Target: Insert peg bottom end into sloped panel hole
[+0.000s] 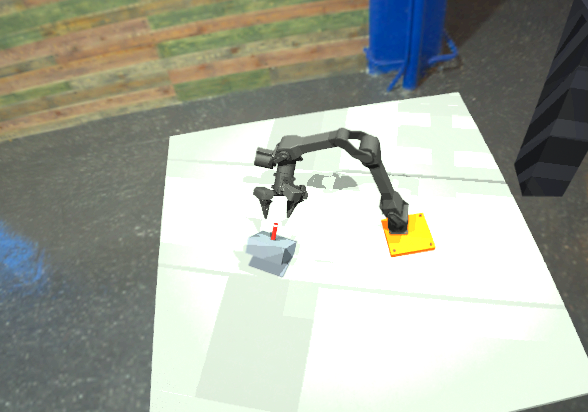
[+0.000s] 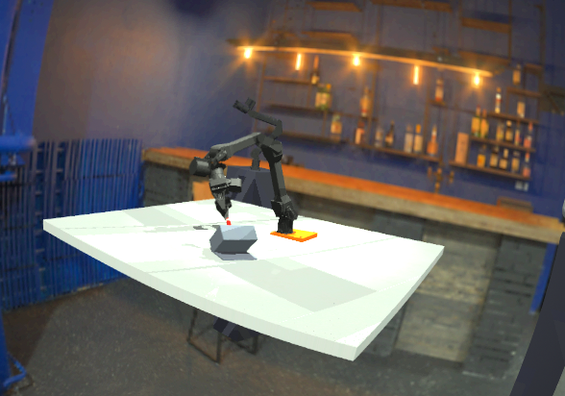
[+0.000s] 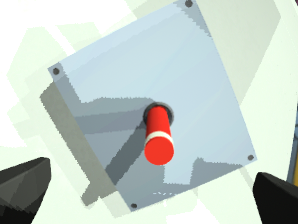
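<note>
My gripper tip is now 1 cm short of the red peg, 3 cm to the right of it and 3 cm above it. Also, from my gripper tip: sloped panel 2 cm ahead, 7 cm to the left, 7 cm below.
</note>
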